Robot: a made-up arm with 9 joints.
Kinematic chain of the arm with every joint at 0, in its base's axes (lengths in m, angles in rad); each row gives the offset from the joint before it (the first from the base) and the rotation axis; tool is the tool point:
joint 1: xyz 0 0 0.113 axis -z
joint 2: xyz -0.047 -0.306 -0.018 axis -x
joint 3: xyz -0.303 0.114 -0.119 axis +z
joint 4: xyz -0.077 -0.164 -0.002 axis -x
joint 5: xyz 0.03 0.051 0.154 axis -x
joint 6: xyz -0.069 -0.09 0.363 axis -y
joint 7: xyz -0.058 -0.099 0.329 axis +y
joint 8: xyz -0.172 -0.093 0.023 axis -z
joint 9: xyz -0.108 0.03 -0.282 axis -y
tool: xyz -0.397 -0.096 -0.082
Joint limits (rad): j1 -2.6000..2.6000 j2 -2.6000..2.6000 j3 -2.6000..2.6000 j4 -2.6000..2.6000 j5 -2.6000..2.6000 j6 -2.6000..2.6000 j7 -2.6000..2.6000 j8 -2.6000..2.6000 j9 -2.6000..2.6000
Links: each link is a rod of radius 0.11 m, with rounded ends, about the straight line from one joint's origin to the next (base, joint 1, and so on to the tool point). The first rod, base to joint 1, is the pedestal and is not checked.
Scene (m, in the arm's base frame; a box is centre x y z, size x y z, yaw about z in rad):
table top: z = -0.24
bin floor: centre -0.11 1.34 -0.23 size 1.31 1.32 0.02 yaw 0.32
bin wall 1: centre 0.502 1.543 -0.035 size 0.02 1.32 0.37 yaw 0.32
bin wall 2: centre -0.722 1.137 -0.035 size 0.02 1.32 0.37 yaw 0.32
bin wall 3: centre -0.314 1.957 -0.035 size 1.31 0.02 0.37 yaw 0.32
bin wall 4: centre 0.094 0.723 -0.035 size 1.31 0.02 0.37 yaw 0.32
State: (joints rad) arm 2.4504 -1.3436 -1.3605 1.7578 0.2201 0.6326 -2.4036 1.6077 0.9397
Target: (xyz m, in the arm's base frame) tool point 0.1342 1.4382 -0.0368
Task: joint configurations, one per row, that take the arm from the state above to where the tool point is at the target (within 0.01 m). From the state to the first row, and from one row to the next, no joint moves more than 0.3 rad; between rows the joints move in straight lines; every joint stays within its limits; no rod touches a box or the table.
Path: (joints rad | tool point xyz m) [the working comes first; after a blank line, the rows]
Joints at the target: 2.6000 -1.4892 -1.6544 0.6385 -0.9285 0.3432 -2.0357 1.4828 1.3646
Straight joint move there: touches bin wall 2.

1: 2.4878 -1.2926 -1.4752 1.4868 -0.0683 0.6096 -2.3223 1.5831 1.0431 | -0.8222 -0.2407 0.3165
2: 2.5252 -1.2417 -1.5899 1.2158 -0.3568 0.5866 -2.2410 1.5584 1.1464 | -0.9370 0.5211 0.3355
3: 2.5626 -1.1907 -1.7047 0.9448 -0.6452 0.5637 -2.1597 1.5338 1.2498 | -0.5576 1.1733 0.4208
4: 2.6000 -1.1398 -1.8194 0.6738 -0.9337 0.5407 -2.0785 1.5092 1.3532 | 0.1343 1.4382 0.5192
5: 2.6000 -1.3145 -1.7369 0.6562 -0.9311 0.4419 -2.0571 1.4960 1.3589 | 0.1224 1.4775 0.2376
6: 2.6000 -1.4892 -1.6544 0.6385 -0.9285 0.3432 -2.0357 1.4828 1.3646 | 0.1342 1.4382 -0.0369

